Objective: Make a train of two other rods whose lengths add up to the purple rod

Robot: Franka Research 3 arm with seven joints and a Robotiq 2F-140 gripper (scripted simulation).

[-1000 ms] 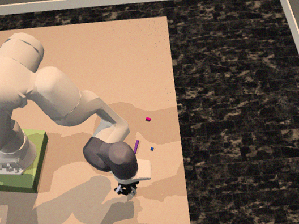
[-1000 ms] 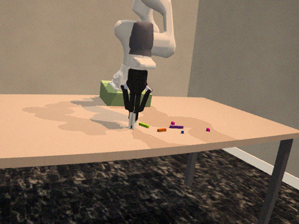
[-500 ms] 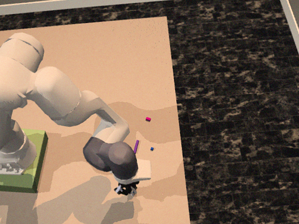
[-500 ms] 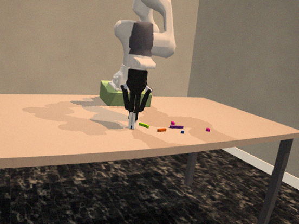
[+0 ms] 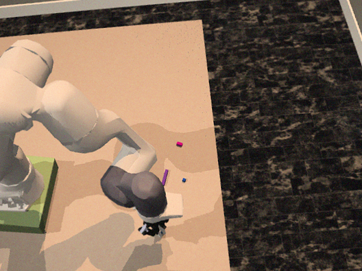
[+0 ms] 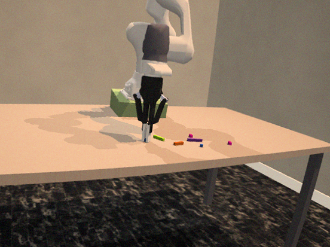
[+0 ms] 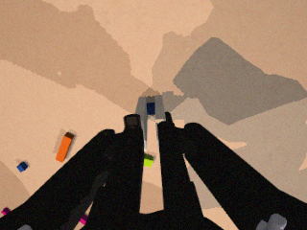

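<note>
My gripper is now 10 mm past the lime rod, 60 mm to the right of it and 30 mm above it. From my hand the other things lie so: orange rod (70 mm ahead, 100 mm to the left, 30 mm below); purple rod (50 mm ahead, 190 mm to the left, 30 mm below).
</note>
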